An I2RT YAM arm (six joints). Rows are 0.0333 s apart.
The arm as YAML. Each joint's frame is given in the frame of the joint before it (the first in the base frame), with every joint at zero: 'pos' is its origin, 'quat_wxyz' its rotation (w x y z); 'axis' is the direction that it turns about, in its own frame. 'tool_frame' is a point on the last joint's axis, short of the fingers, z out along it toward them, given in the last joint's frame.
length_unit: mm
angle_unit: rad
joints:
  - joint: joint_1
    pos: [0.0, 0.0, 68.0]
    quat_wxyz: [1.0, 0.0, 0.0, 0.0]
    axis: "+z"
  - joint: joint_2
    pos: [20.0, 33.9, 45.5]
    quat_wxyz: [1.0, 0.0, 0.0, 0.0]
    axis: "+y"
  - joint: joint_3
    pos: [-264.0, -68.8, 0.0]
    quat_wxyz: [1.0, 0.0, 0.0, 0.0]
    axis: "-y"
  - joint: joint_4
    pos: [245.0, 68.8, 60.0]
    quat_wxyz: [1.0, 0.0, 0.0, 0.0]
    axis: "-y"
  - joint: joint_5
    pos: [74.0, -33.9, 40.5]
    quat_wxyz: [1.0, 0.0, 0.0, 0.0]
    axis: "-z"
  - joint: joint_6
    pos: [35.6, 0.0, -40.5]
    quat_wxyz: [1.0, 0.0, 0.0, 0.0]
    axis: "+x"
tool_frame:
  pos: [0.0, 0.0, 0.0]
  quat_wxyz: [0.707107, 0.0, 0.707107, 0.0]
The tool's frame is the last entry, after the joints.
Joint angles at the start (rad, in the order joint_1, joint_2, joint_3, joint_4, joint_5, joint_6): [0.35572 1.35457 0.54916 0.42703 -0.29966 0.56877]
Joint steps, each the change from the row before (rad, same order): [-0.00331 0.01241 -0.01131 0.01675 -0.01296 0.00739]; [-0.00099 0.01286 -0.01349 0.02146 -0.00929 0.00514]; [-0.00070 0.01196 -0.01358 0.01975 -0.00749 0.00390]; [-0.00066 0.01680 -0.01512 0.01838 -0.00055 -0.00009]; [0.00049 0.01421 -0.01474 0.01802 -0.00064 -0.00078]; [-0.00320 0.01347 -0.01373 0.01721 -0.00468 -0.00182]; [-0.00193 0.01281 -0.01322 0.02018 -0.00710 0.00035]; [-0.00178 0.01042 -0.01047 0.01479 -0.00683 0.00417]
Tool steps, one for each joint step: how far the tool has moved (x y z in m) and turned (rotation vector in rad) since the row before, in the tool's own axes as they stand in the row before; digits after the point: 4 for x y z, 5 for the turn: [0.0036 -0.0033 0.0012 -0.00491 0.01063 0.01067]; [0.0041 -0.0031 0.0013 -0.00453 0.00837 0.00702]; [0.0042 -0.0031 0.0010 -0.00274 0.00828 0.00601]; [0.0053 -0.0044 0.0015 0.00708 0.01058 0.00454]; [0.0050 -0.0036 0.0011 0.00483 0.00928 0.00258]; [0.0042 -0.0040 0.0007 0.00349 0.00849 0.00269]; [0.0040 -0.0032 0.0007 -0.00158 0.00733 0.00306]; [0.0033 -0.0027 0.0005 -0.00132 0.00745 0.00695]
